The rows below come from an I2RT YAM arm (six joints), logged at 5 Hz.
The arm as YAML. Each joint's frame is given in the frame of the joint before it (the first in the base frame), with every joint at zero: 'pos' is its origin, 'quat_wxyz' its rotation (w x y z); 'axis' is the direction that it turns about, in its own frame. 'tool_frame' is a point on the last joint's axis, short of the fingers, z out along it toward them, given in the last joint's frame.
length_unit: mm
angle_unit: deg
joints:
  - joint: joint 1
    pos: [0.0, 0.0, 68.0]
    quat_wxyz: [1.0, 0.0, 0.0, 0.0]
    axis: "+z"
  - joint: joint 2
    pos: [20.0, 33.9, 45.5]
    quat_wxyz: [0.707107, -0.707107, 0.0, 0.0]
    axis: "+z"
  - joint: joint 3
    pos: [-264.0, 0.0, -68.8]
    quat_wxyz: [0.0, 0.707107, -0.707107, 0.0]
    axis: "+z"
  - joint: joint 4
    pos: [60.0, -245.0, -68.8]
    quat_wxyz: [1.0, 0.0, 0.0, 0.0]
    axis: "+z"
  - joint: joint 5
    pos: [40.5, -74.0, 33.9]
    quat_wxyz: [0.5, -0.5, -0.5, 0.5]
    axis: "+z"
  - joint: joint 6
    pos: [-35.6, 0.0, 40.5]
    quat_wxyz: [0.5, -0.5, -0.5, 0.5]
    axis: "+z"
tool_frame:
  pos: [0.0, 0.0, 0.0]
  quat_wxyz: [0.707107, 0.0, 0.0, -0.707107]
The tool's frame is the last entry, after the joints.
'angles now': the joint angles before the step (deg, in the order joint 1, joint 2, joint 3, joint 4, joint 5, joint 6). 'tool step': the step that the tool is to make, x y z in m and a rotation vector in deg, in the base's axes. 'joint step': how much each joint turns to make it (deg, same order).
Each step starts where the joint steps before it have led.
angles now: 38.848 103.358 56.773 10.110 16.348 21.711
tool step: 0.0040 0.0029 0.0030 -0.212 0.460 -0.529
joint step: -0.007 0.625 1.852 -1.840 0.344 0.429
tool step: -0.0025 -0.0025 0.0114 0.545 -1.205 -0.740
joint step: 0.015 -2.033 -0.091 -0.717 0.804 0.191
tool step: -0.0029 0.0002 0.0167 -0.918 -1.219 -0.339
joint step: 0.431 -2.187 1.332 -2.901 1.488 -0.797
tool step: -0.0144 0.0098 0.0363 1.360 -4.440 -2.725
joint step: 3.076 -4.217 2.527 -3.147 5.871 1.758
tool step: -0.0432 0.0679 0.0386 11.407 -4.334 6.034
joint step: 11.851 1.111 7.122 2.161 3.102 7.280
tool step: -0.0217 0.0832 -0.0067 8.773 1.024 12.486
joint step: 8.003 11.851 11.055 6.075 -6.153 3.880
